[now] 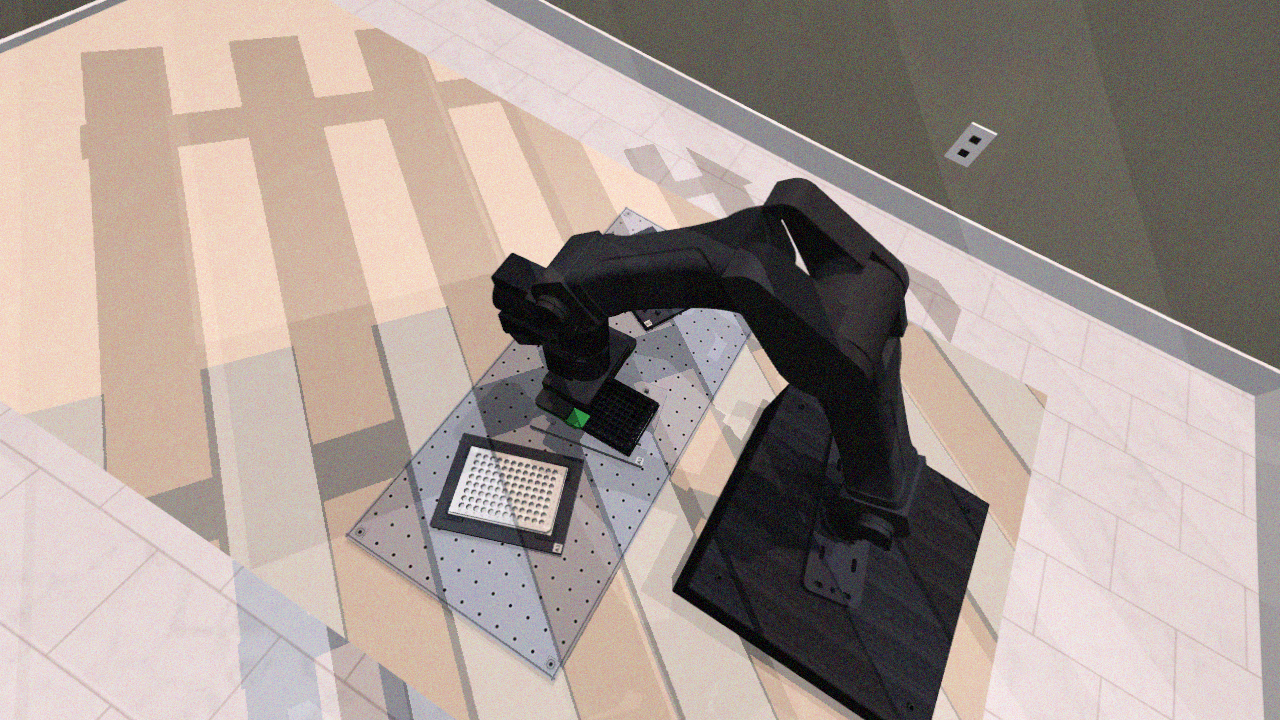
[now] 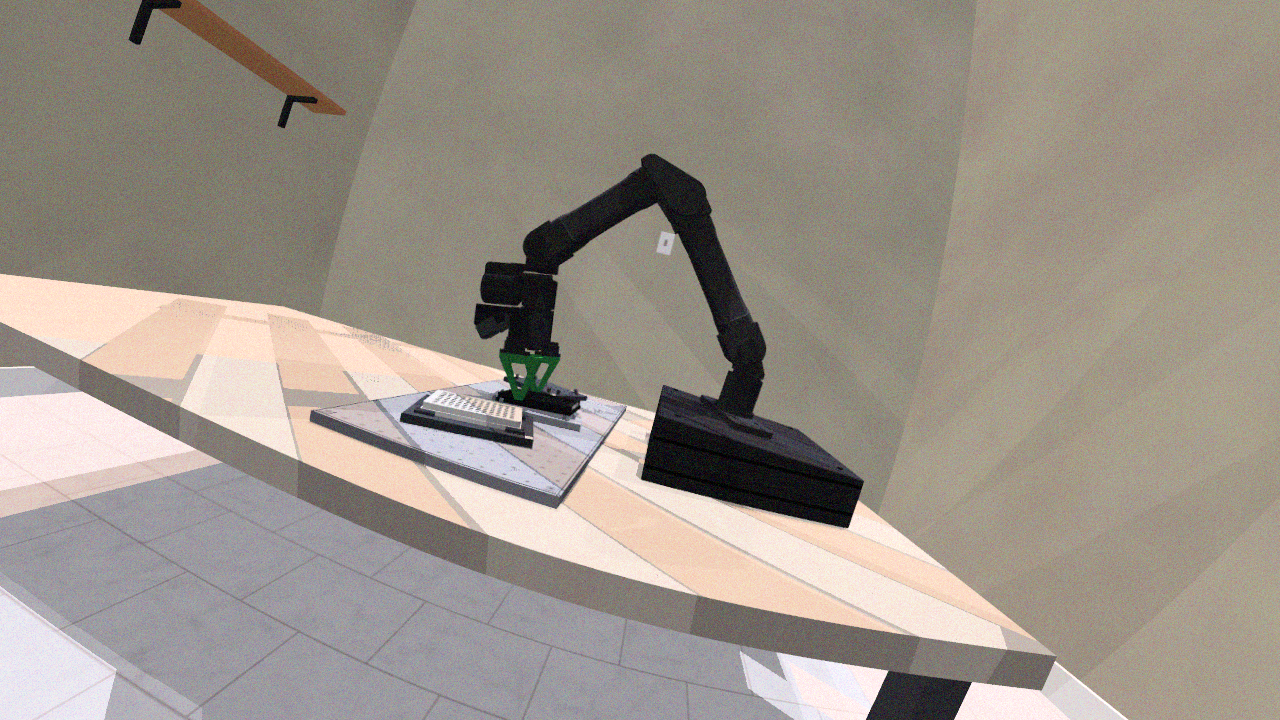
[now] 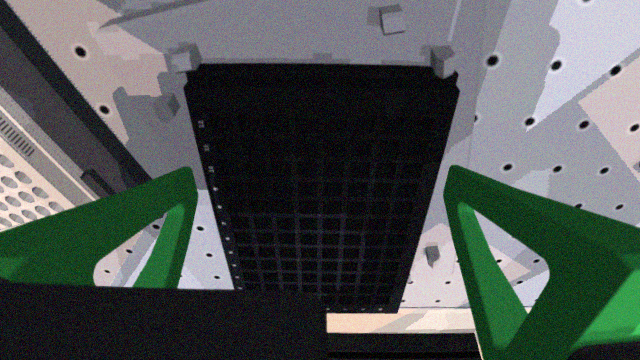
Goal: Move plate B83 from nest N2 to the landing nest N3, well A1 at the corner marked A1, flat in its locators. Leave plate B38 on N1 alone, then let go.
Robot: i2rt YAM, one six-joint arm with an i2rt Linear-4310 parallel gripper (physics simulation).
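A black well plate [image 1: 623, 417] [image 2: 556, 404] [image 3: 320, 195], apparently B83, lies on a light grey nest [image 2: 562, 425] [image 3: 300, 30] with small block locators around it. Its name label is not readable. My gripper [image 1: 590, 407] [image 2: 524, 394] [image 3: 320, 180] is open, its green fingers low on either side of the plate with a gap at each side. A white well plate [image 1: 508, 489] [image 2: 474, 409], apparently B38, lies on a dark nest [image 1: 496, 539] [image 2: 465, 434]. Another dark nest [image 1: 662, 319], apparently N3, shows partly behind my arm; its A1 mark is not readable.
The nests stand on a perforated grey board [image 1: 501, 595] [image 2: 501, 474]. The black base block [image 1: 760, 573] [image 2: 751, 465] of the arm stands beside it. The dark nest of the white plate is close to one finger. Striped shadows cross the table [image 2: 626, 546].
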